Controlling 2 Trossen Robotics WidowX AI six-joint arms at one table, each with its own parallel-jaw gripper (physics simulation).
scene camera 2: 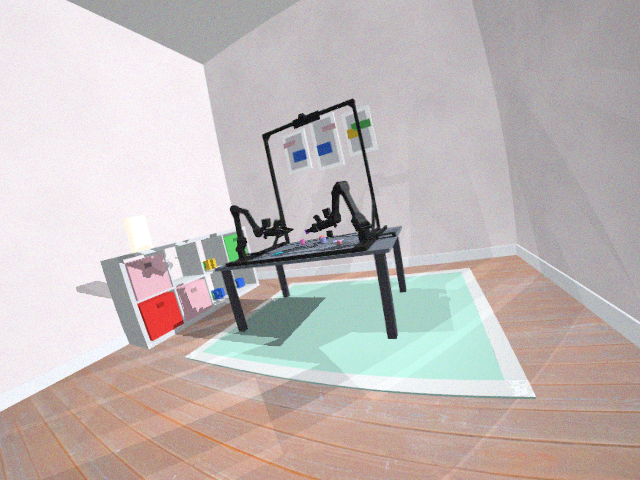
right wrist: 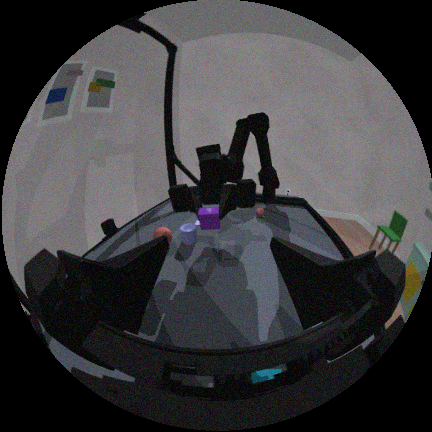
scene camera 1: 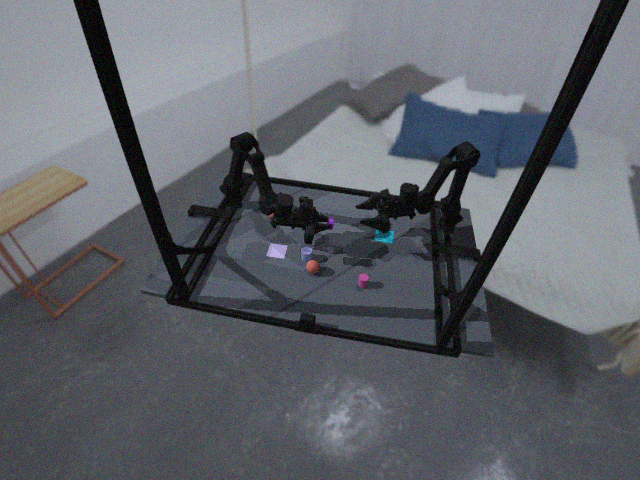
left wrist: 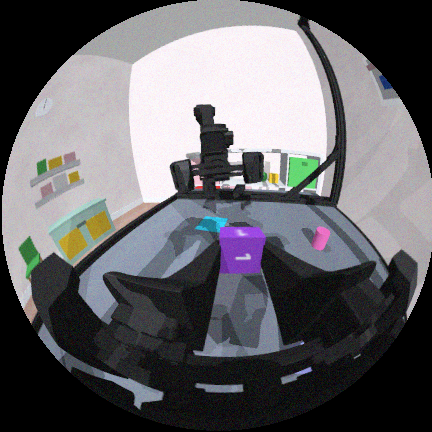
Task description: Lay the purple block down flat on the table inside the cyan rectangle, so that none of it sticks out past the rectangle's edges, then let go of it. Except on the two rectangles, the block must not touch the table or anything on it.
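Pixels of known places: left gripper, between the fingertips: (scene camera 2: 306, 231) (right wrist: 208, 217) (scene camera 1: 331, 223) (left wrist: 239, 244); right gripper, between the fingertips: (scene camera 2: 292, 230) (right wrist: 220, 241) (scene camera 1: 357, 214) (left wrist: 218, 183); left arm's base, origin of its link: (scene camera 2: 365, 240) (right wrist: 267, 197) (scene camera 1: 233, 200); right arm's base, origin of its link: (scene camera 2: 242, 258) (scene camera 1: 446, 227) (left wrist: 209, 190).
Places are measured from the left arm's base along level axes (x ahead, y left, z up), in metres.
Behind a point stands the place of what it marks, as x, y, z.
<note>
The purple block (scene camera 1: 330, 222) @(0.303, -0.377, 0.110) (scene camera 2: 307, 231) (left wrist: 241, 252) @(0.299, -0.365, 0.099) (right wrist: 209, 219) @(0.318, -0.369, 0.097) is held above the table between the fingertips of my left gripper (scene camera 1: 327, 223) @(0.311, -0.368, 0.096) (left wrist: 239, 244) @(0.311, -0.368, 0.096), which is shut on it and points nearly level toward the right arm. White marks show on two of its faces. The cyan rectangle (scene camera 1: 384, 236) @(0.545, -0.394, -0.018) (scene camera 2: 279, 253) @(0.537, -0.383, -0.019) (left wrist: 211, 223) @(0.543, -0.388, -0.018) (right wrist: 266, 375) @(0.535, -0.359, -0.018) lies flat on the table, right of the block in scene camera 1 and beyond it in the left wrist view. My right gripper (scene camera 1: 361, 213) @(0.410, -0.380, 0.125) (right wrist: 220, 241) @(0.410, -0.380, 0.125) is open and empty, facing the left one across a gap.
A lilac rectangle (scene camera 1: 277, 251) @(0.106, -0.339, -0.018), a blue-violet cup (scene camera 1: 306, 253) @(0.196, -0.420, 0.022) (right wrist: 188, 233) @(0.222, -0.405, 0.015), an orange ball (scene camera 1: 312, 267) @(0.194, -0.491, 0.022) (right wrist: 162, 234) @(0.220, -0.470, 0.022) and a pink cylinder (scene camera 1: 363, 281) @(0.342, -0.606, 0.019) (left wrist: 321, 238) @(0.341, -0.578, 0.011) are on the table. A small red ball (scene camera 1: 271, 215) @(0.133, -0.153, 0.005) (right wrist: 260, 212) @(0.148, -0.145, 0.002) lies near the left arm. A black frame surrounds the table.
</note>
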